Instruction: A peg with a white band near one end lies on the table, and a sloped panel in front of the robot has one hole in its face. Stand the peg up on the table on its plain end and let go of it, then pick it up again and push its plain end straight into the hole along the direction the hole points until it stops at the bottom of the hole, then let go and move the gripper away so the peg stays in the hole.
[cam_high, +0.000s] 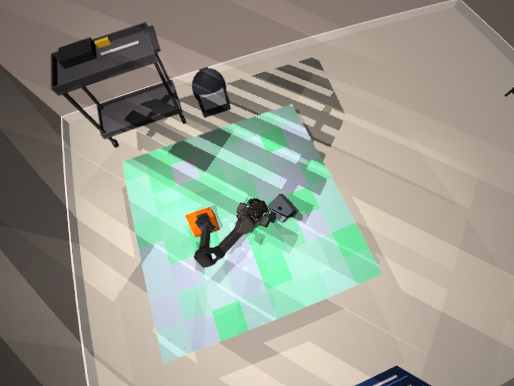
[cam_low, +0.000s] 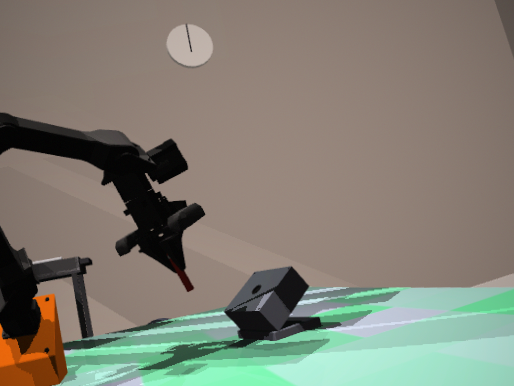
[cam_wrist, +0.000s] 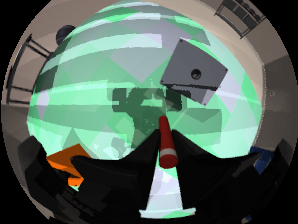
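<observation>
Now: the sloped panel 150 mm ahead of my gripper tip, 90 mm below it and 20 mm to the left of it. Also, from my gripper tip: red peg 20 mm above, 10 mm behind.
</observation>
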